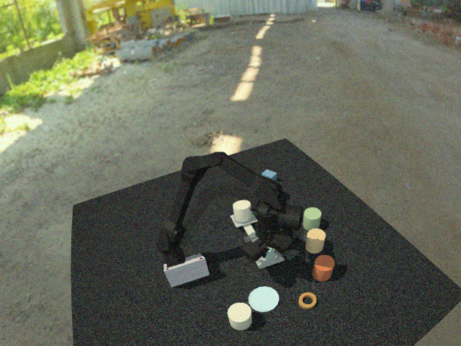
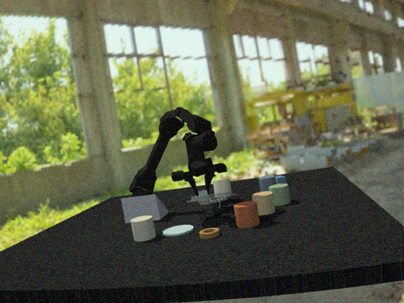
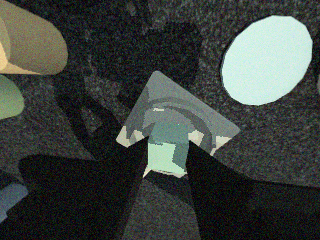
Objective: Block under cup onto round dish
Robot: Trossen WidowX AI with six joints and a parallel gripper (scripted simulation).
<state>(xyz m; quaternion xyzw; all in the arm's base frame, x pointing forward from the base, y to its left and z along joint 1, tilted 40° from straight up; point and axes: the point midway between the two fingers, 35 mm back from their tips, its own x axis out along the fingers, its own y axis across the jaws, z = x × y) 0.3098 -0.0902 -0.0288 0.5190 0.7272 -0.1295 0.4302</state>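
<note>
Right now the round pale blue dish is 12 cm to the right of my gripper tip, 8 cm below it and 6 cm behind it. Also, from my gripper tip: tan cylinder (22 cm ahead, 4 cm below, 2 cm to the left); then block (1 cm above); then small balance (12 cm to the left, 4 cm below).
</note>
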